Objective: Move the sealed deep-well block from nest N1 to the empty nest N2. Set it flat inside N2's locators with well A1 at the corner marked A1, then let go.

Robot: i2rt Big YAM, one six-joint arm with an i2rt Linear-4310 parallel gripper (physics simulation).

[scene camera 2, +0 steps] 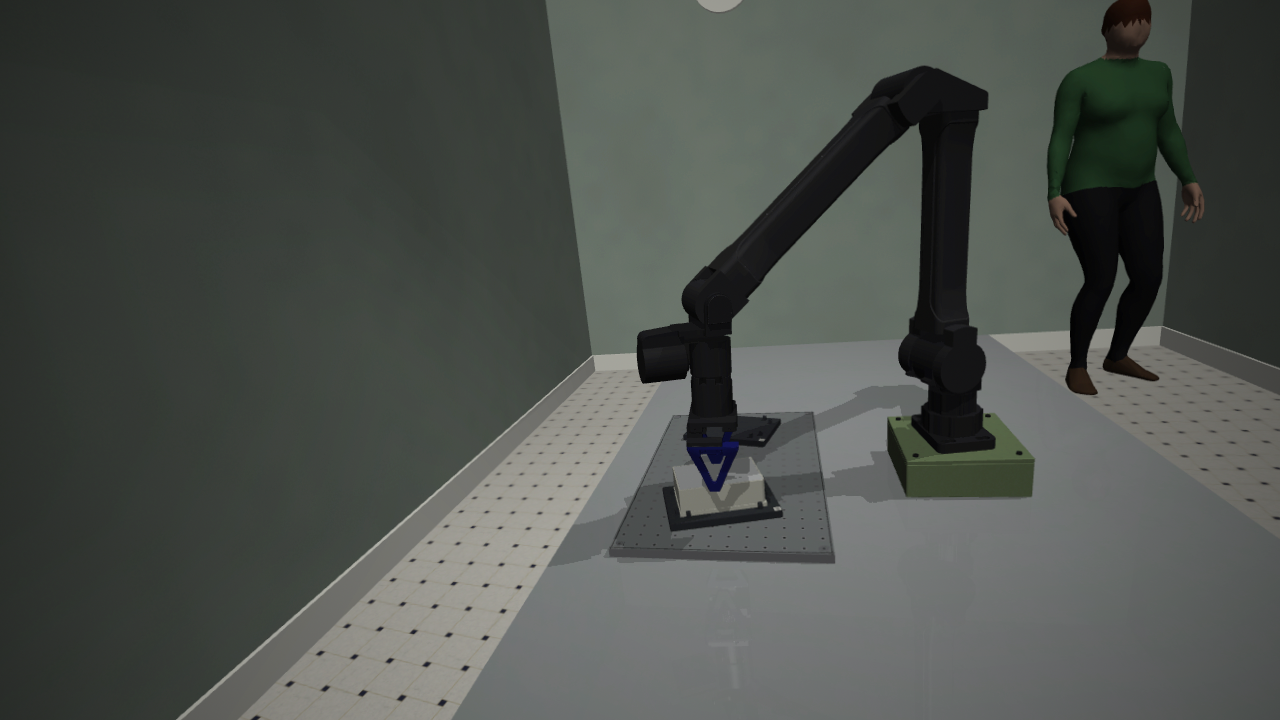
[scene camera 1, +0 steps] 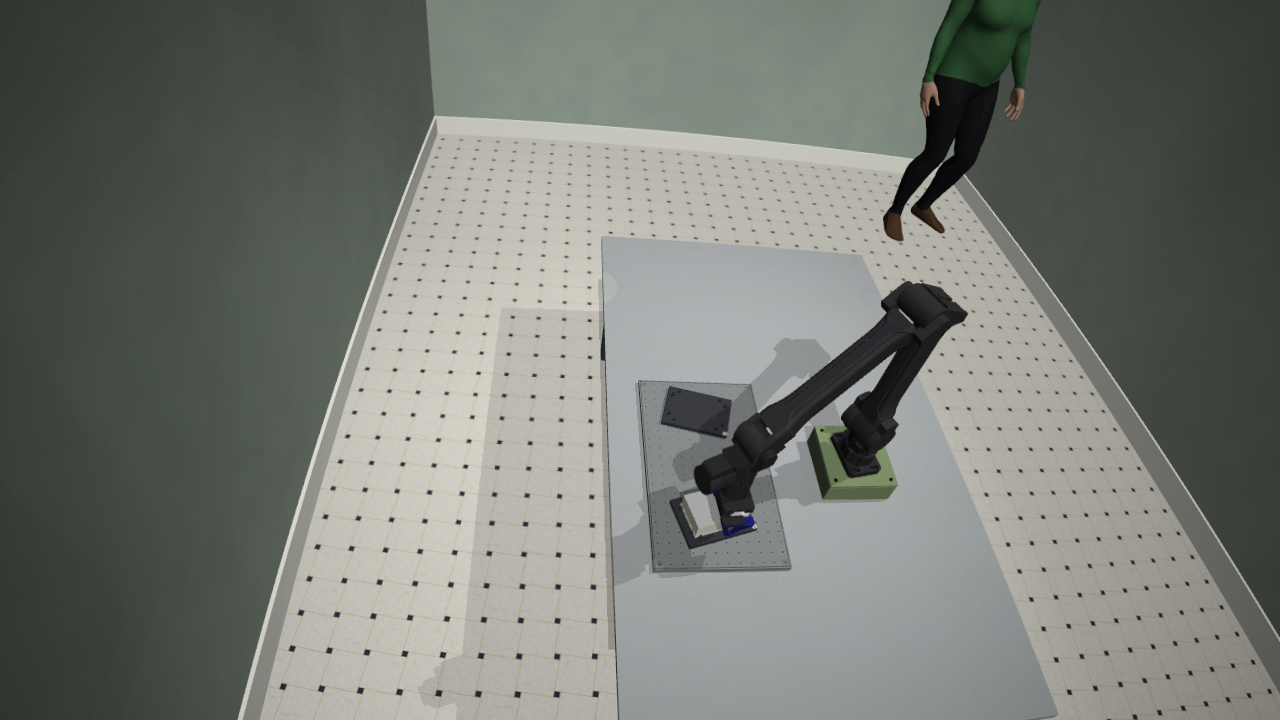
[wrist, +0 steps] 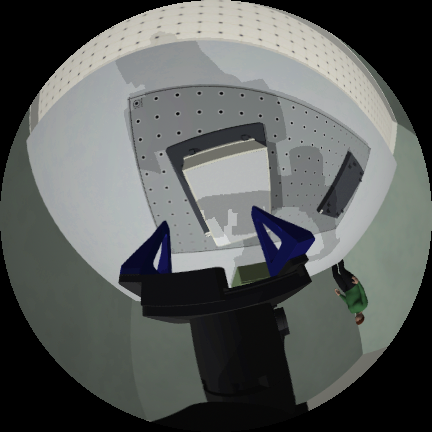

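Observation:
The sealed deep-well block is a cream box with a pale top. It sits in nest N1, a dark frame. Nest N2 is a dark, empty plate with small corner posts and a small white mark at one corner. My gripper is open and points down at the block's arm-base end, with nothing held. In the wrist view one blue finger is left of the block and the other overlaps its right edge. Finger height against the block is unclear.
Both nests stand on a grey perforated board on the table. The arm stands on a green base block. A person in green stands beyond the table.

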